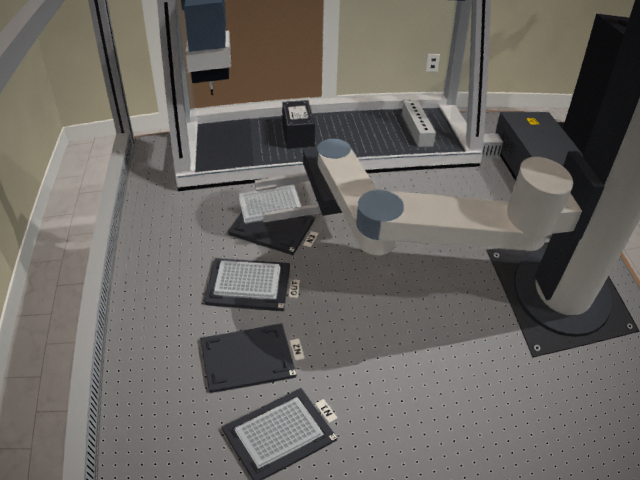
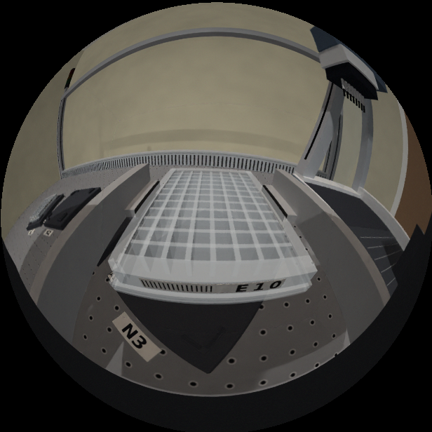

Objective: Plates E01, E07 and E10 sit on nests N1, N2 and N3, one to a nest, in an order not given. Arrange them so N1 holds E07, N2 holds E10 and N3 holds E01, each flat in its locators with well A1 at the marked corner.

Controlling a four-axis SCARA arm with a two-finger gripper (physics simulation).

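Frame: origin at the arm's base, x ahead, y left, z up, level; metres.
Seen in the pictures: gripper, fingertip midpoint: [image 1: 259, 200]; arm's base, link origin: [image 1: 562, 294].
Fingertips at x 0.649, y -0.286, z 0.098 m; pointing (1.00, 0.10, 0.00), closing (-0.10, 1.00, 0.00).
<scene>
Pixels of each thing's top centre, then the offset from my fingertips to it. "pt": a spot on its surface instead.
- Plate E10, top centre: [image 1: 270, 200] dz -0.006, dx -0.024, dy -0.002 m
- nest N3, top centre: [image 1: 271, 221] dz -0.067, dx -0.023, dy -0.002 m
- OUT nest, surface spot: [image 1: 284, 281] pt dz -0.073, dx -0.035, dy +0.171 m
- nest N1, top centre: [image 1: 278, 432] dz -0.069, dx +0.015, dy +0.509 m
- Nest N2, top centre: [image 1: 246, 354] dz -0.067, dx +0.056, dy +0.342 m
- black box, surface spot: [image 1: 298, 131] pt dz +0.015, dx -0.114, dy -0.229 m
- white strip block, surface spot: [image 1: 419, 124] pt dz +0.009, dx -0.433, dy -0.239 m
- pipetting head, top centre: [image 1: 207, 40] dz +0.292, dx +0.089, dy -0.230 m
- grey control box, surface spot: [image 1: 537, 134] pt dz +0.030, dx -0.753, dy -0.151 m
Plate E10 [image 1: 271, 201] [image 2: 212, 240], clear and gridded, is held level above nest N3 [image 1: 268, 235] [image 2: 195, 325]. It is turned relative to the nest, whose corner juts out below the plate's label end. My gripper [image 1: 262, 200] [image 2: 211, 174] is shut on plate E10, one finger along each long side. One plate [image 1: 247, 279] lies on the OUT nest [image 1: 284, 281]. Another plate [image 1: 279, 431] lies on nest N1 [image 1: 299, 451]. The codes of both are unreadable. Nest N2 [image 1: 248, 359] is bare, its corner locators showing.
A framed deck [image 1: 232, 142] stands behind N3, carrying a black box [image 1: 298, 131] and a white strip block [image 1: 419, 124]. A pipetting head [image 1: 208, 54] [image 2: 350, 65] hangs above its left end. A grey control box [image 1: 537, 134] stands at the back right, behind the arm's base plate [image 1: 542, 338].
</scene>
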